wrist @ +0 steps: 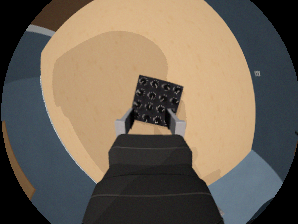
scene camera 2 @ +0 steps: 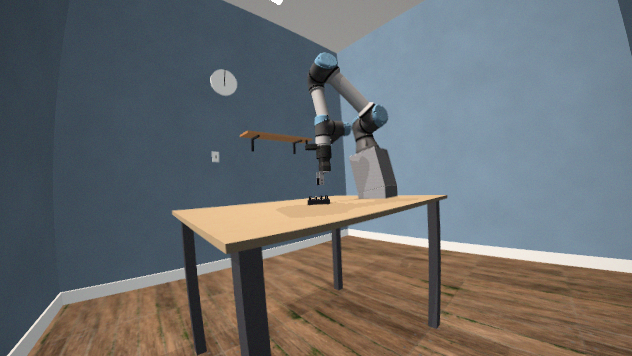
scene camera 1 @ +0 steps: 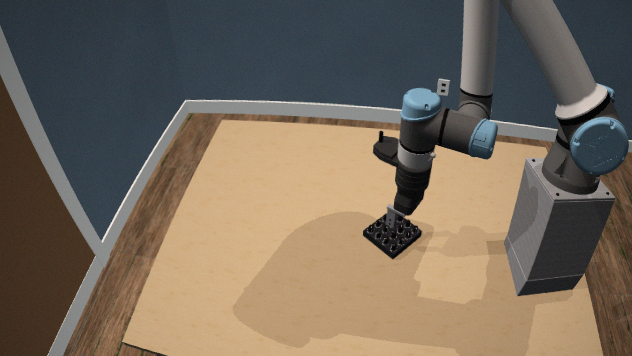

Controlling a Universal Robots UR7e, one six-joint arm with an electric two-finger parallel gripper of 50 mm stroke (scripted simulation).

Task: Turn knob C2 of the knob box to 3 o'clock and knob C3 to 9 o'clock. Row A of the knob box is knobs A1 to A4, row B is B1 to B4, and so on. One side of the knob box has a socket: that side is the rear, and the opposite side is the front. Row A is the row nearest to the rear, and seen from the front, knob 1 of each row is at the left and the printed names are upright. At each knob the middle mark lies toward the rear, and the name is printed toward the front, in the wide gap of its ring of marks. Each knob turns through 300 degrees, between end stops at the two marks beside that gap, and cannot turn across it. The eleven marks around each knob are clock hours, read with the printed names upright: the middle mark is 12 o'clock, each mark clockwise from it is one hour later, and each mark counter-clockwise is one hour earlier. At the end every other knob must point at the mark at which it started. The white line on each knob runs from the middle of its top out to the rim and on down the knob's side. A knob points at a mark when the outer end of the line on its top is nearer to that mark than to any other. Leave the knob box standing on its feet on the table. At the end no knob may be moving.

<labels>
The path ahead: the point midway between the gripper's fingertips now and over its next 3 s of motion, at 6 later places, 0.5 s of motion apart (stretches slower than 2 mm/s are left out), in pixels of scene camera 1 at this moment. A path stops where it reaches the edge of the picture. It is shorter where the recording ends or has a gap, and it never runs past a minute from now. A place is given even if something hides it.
My gripper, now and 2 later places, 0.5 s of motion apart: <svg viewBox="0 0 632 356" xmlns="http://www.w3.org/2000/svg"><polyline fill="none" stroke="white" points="396,217 398,203 399,192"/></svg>
</labels>
